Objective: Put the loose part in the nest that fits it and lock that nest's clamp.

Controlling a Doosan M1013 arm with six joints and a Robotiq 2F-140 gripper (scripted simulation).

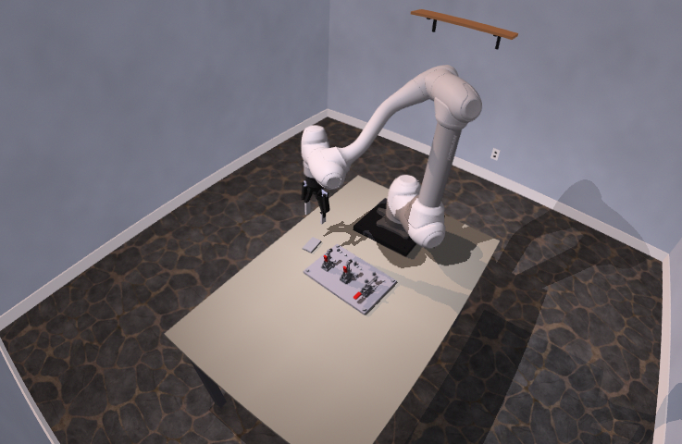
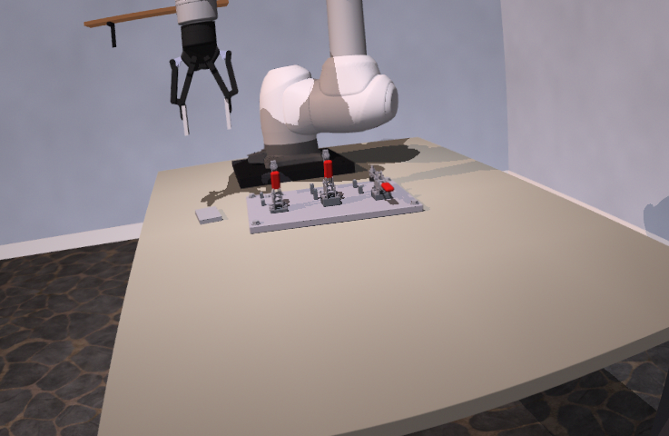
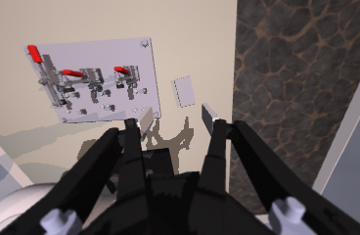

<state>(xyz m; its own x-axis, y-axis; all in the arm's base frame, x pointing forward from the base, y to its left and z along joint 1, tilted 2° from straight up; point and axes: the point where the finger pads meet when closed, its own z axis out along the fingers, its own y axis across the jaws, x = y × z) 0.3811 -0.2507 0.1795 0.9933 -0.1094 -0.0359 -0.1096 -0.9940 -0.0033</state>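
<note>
The loose part lies 2 cm to the right of my hand and 21 cm below it. Round my hand: grey fixture plate 6 cm ahead, 24 cm to the left, 21 cm below.
</note>
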